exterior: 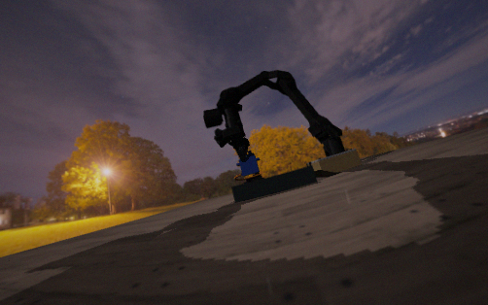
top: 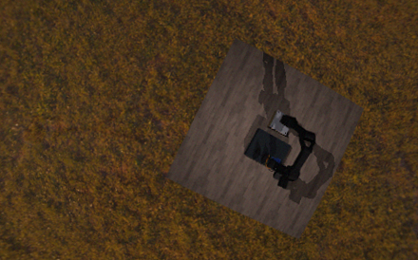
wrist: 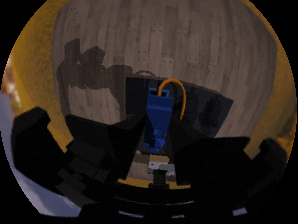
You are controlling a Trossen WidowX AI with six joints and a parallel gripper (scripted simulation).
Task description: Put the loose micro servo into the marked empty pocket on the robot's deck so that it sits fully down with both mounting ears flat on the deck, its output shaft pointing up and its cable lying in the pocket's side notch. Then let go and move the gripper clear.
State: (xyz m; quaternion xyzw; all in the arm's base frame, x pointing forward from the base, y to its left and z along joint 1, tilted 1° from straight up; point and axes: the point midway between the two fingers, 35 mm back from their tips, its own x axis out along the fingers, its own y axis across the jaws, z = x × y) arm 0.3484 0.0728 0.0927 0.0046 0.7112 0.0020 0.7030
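The dark deck is 12 cm behind my gripper tip, 10 cm below it and 7 cm to the right of it.
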